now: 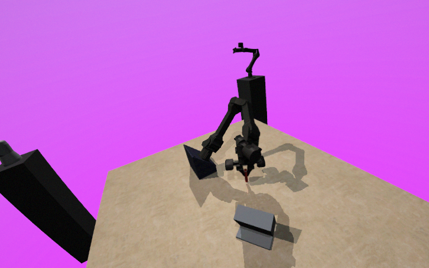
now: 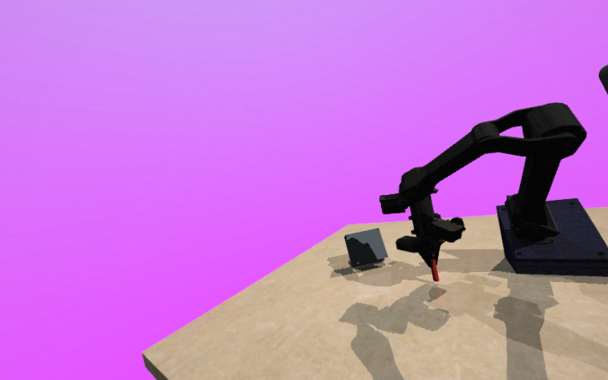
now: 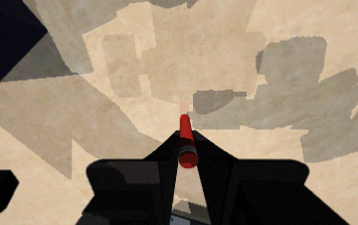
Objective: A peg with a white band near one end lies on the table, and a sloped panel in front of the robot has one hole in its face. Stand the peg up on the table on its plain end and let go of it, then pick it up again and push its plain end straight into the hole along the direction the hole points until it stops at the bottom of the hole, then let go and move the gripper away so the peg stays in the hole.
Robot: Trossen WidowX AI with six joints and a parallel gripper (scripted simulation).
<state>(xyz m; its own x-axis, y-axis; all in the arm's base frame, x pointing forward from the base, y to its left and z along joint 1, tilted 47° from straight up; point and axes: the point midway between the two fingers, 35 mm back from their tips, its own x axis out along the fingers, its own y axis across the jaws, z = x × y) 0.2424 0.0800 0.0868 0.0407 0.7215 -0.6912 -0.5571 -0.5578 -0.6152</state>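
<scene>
The grey sloped panel is 220 mm ahead of my gripper tip, 130 mm to the right of it and 20 mm above it. The rest, counted from my gripper tip: red peg 20 mm above.
</scene>
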